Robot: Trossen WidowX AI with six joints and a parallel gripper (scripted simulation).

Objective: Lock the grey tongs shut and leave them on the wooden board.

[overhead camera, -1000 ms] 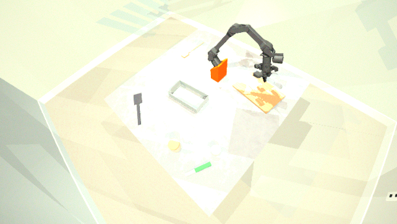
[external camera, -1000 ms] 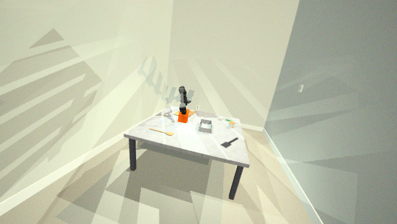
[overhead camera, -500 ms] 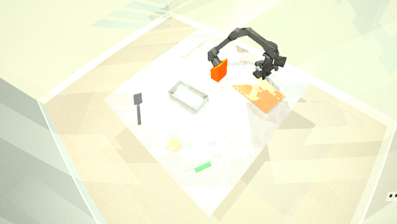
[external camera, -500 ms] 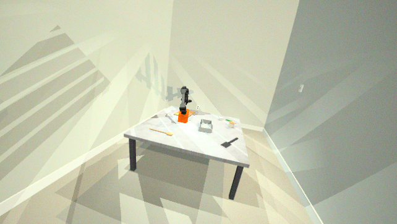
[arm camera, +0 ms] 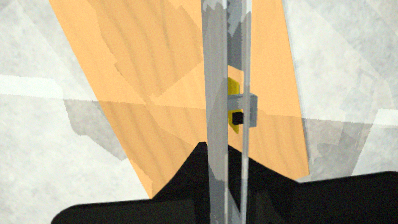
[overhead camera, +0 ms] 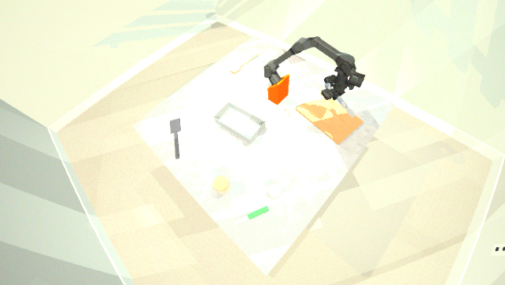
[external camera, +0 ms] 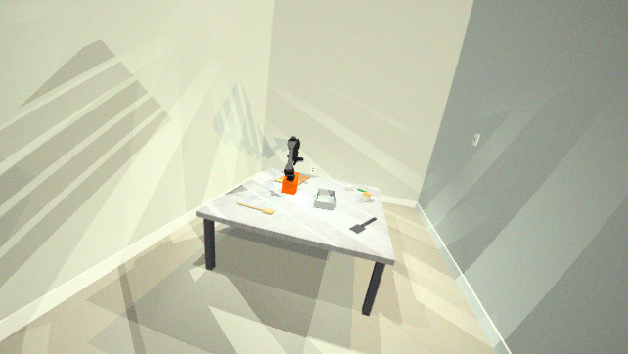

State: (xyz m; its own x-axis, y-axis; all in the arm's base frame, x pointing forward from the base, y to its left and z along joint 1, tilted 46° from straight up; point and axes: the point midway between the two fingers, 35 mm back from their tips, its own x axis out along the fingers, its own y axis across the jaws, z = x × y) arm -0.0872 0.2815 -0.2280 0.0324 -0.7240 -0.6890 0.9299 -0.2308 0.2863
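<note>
Now: gripper tip 4 cm below the yellow mark, 3 cm to the left of it and 2 cm past it. From my gripper tip the other things lie so: wooden board 15 cm below; then roasting tin 42 cm ahead, 39 cm to the right, 13 cm below; then dark spatula 76 cm ahead, 67 cm to the right, 15 cm below.
</note>
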